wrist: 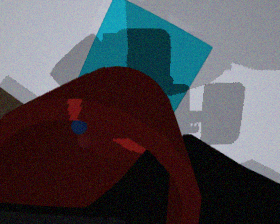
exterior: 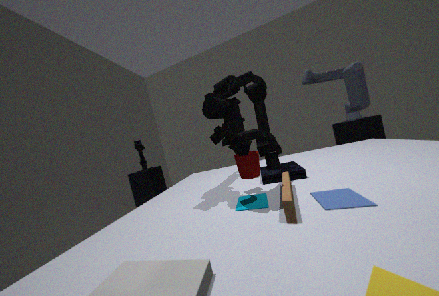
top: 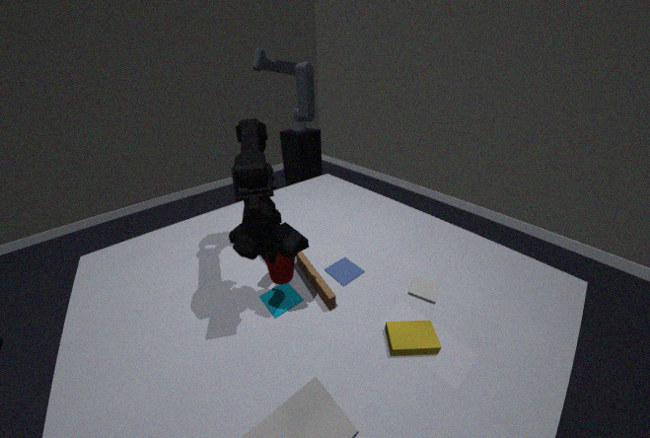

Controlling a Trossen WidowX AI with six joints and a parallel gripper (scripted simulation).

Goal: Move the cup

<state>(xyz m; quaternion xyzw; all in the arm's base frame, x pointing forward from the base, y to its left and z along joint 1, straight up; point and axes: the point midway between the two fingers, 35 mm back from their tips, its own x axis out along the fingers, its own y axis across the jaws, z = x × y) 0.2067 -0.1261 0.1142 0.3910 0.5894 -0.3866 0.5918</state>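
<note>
My gripper tip is 40 mm short of the blue marble, 20 mm to the right of it and 20 mm above it. Round my gripper tip: teal pad (120 mm below, 20 mm ahead); dark red cup (30 mm ahead, 10 mm to the left); wooden bar (100 mm to the left, 100 mm below, 50 mm ahead).
</note>
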